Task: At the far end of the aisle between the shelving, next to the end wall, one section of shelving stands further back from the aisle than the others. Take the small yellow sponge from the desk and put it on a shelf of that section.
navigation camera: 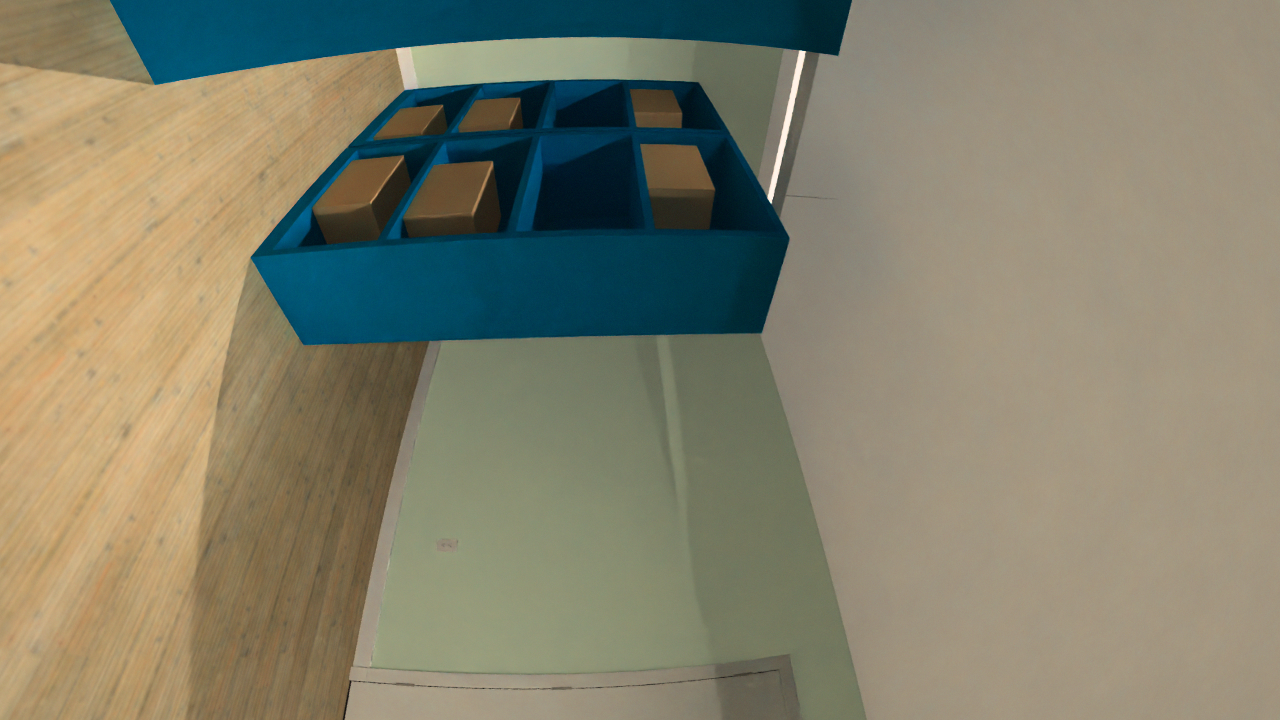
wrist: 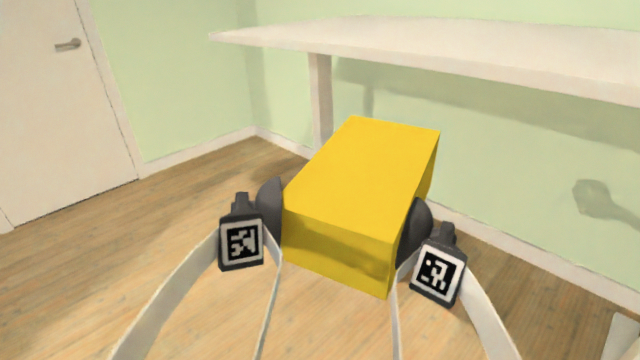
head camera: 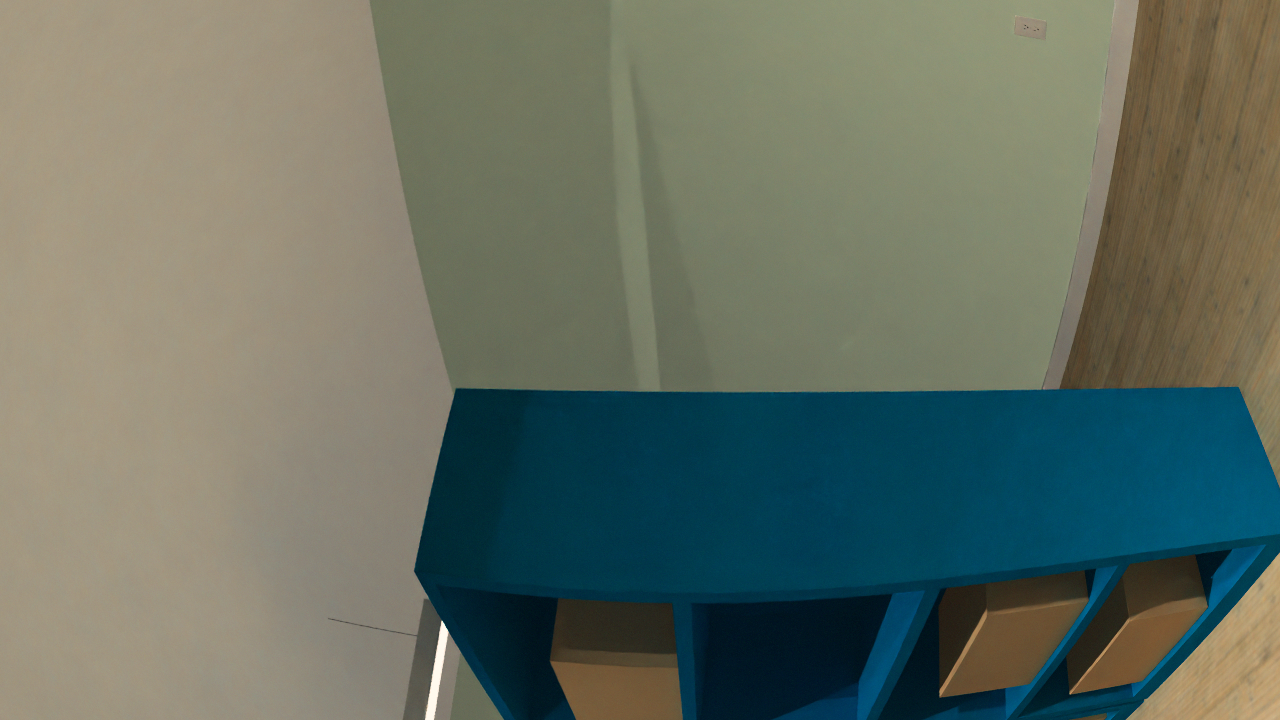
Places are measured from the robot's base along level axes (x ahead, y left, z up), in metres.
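Pixels of known places: gripper, between the fingertips: (wrist: 344,212).
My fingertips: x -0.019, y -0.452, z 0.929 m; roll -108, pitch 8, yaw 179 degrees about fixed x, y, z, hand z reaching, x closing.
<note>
For each thing: its top centre in the pictures, then the offset to it from my fingertips. "spot": a spot on its surface instead. Level surfaces: height alone.
- small yellow sponge, centre of its top: (wrist: 367,148) dy -0.012, dx -0.012, dz +0.036 m
- white desk, height of its surface: dz +0.021 m
- section, a spot on its surface: (head camera: 805,492) spot: dy +0.798, dx +1.717, dz +0.299 m
The small yellow sponge (wrist: 360,185) is between the two dark rubber fingertips in the wrist view. My gripper (wrist: 344,212) is shut on it and holds it up in the air above the floor. A white desk (wrist: 450,45) stands behind it against the green wall. Blue shelving shows sideways in the head camera view, where a section (head camera: 805,492) shows its side panel and several compartments. Two blue sections (navigation camera: 537,286) (navigation camera: 501,22) show in the navigation camera view. I cannot tell from these frames which section stands further back.
Brown boxes (head camera: 617,689) (navigation camera: 452,197) sit in several shelf compartments. A white door (wrist: 45,100) is at the left in the wrist view, and a door frame (navigation camera: 572,680) shows at the bottom of the navigation camera view. The green wall (head camera: 850,223) is beyond the shelving.
</note>
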